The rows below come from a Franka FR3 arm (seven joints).
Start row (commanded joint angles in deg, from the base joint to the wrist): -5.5, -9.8, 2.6, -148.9, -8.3, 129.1, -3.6
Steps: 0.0, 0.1, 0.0, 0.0, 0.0, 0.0, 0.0; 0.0, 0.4, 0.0, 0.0, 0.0, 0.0, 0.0; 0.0, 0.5, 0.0, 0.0, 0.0, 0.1, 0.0; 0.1, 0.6, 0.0, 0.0, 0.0, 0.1, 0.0; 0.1, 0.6, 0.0, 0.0, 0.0, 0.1, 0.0; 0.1, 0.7, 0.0, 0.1, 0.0, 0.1, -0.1; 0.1, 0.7, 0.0, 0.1, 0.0, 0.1, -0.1; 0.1, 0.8, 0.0, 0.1, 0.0, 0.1, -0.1; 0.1, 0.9, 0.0, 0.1, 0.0, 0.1, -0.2; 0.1, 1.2, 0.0, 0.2, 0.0, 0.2, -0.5; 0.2, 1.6, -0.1, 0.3, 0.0, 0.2, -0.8; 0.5, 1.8, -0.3, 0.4, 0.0, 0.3, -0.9; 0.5, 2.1, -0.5, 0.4, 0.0, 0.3, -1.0; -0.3, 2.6, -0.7, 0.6, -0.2, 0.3, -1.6; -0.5, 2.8, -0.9, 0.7, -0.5, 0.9, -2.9; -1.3, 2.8, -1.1, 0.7, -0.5, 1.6, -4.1; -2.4, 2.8, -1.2, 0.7, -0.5, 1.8, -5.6; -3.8, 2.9, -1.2, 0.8, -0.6, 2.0, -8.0; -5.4, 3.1, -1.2, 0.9, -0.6, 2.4, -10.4; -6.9, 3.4, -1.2, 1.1, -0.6, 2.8, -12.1; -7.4, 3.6, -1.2, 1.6, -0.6, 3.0, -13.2; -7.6, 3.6, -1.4, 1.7, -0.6, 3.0, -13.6; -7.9, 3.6, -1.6, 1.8, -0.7, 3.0, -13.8
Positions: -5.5, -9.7, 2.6, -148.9, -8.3, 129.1, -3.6; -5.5, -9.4, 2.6, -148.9, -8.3, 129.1, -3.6; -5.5, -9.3, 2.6, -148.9, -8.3, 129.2, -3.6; -5.4, -9.2, 2.6, -148.9, -8.3, 129.2, -3.6; -5.4, -9.2, 2.6, -148.9, -8.3, 129.2, -3.6; -5.4, -9.1, 2.6, -148.8, -8.3, 129.2, -3.7; -5.4, -9.1, 2.6, -148.8, -8.3, 129.2, -3.7; -5.4, -9.0, 2.6, -148.8, -8.3, 129.2, -3.7; -5.4, -8.9, 2.6, -148.8, -8.3, 129.2, -3.8; -5.4, -8.6, 2.6, -148.7, -8.3, 129.3, -4.1; -5.3, -8.2, 2.5, -148.6, -8.3, 129.3, -4.4; -5.0, -8.0, 2.3, -148.5, -8.3, 129.4, -4.5; -5.0, -7.7, 2.1, -148.5, -8.3, 129.4, -4.6; -5.8, -7.2, 1.9, -148.3, -8.5, 129.4, -5.2; -6.0, -7.0, 1.7, -148.2, -8.8, 130.0, -6.5; -6.8, -7.0, 1.5, -148.2, -8.8, 130.7, -7.7; -7.9, -7.0, 1.4, -148.2, -8.8, 130.9, -9.2; -9.3, -6.9, 1.4, -148.1, -8.9, 131.1, -11.6; -10.9, -6.7, 1.4, -148.0, -8.9, 131.5, -14.0; -12.4, -6.4, 1.4, -147.8, -8.9, 131.9, -15.7; -12.9, -6.2, 1.4, -147.3, -8.9, 132.1, -16.8; -13.1, -6.2, 1.2, -147.2, -8.9, 132.1, -17.2; -13.4, -6.2, 1.0, -147.1, -9.0, 132.1, -17.4
